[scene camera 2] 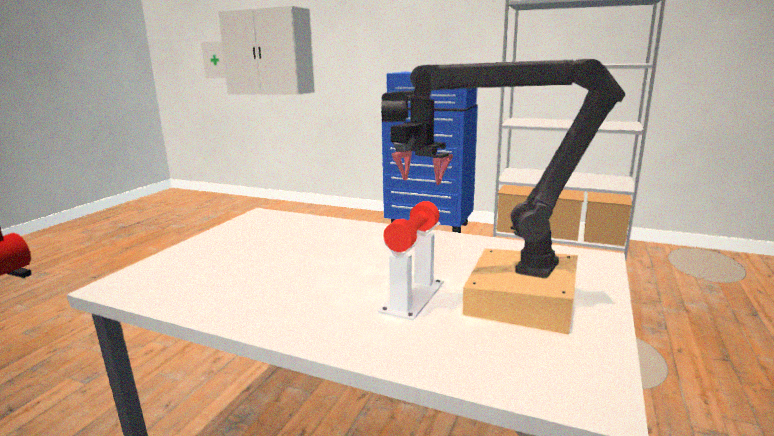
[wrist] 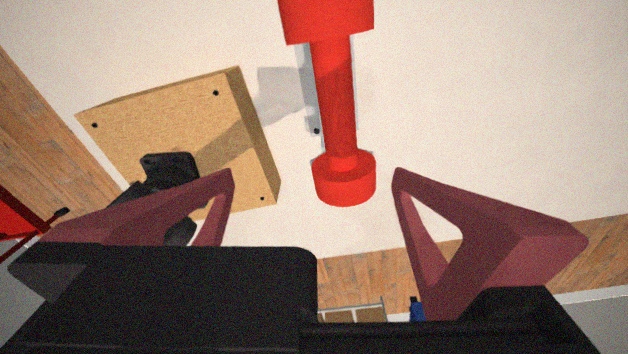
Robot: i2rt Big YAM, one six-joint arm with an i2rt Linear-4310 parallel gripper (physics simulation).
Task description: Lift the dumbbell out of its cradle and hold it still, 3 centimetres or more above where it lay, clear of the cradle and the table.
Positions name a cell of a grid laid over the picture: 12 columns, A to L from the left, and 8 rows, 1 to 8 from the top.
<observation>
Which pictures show the red dumbbell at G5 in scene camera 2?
Scene camera 2 and the wrist view: all of them.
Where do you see a white cradle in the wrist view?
F2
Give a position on a red dumbbell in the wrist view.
G4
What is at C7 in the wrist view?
My gripper.
</observation>
